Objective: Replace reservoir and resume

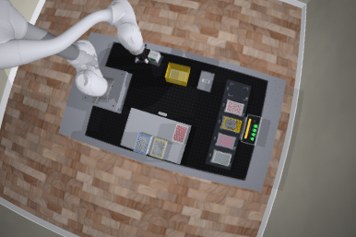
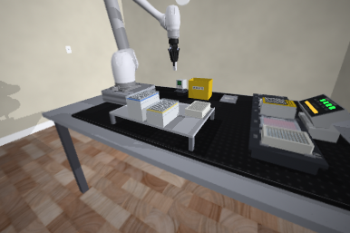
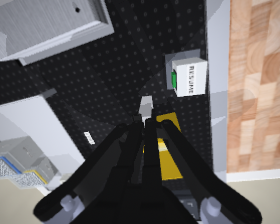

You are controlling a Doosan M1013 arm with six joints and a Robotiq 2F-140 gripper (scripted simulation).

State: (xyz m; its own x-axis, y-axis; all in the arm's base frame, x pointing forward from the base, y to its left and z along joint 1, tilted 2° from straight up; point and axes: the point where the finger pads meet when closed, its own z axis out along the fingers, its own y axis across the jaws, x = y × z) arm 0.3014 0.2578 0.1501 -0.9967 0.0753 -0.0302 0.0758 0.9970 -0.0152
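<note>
Now: the key post 7 cm to the left of my hand and 16 cm below it. Round my hand: grey nest (43 cm ahead, 4 cm to the left, 22 cm below); then shelf (20 cm ahead, 46 cm to the right, 17 cm below); then yellow box (22 cm ahead, 1 cm to the left, 19 cm below).
</note>
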